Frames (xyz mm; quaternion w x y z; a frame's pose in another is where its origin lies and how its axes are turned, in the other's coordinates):
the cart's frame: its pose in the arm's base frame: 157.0 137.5 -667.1 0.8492 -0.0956 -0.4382 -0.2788
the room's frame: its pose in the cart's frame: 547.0 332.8 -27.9 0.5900 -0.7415 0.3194 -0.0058
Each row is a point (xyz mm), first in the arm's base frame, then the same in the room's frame.
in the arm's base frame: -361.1 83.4 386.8
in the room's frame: -26.9 -850.9 -777.7
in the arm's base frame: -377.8 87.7 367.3
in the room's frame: -43.8 -839.9 -794.2
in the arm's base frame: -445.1 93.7 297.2
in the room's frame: -99.0 -800.6 -864.1
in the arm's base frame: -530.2 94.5 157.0
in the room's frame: -182.4 -702.5 -965.7
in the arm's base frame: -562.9 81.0 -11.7
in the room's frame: -245.6 -557.2 -1033.6
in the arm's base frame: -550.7 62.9 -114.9
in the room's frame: -264.5 -455.0 -1051.4
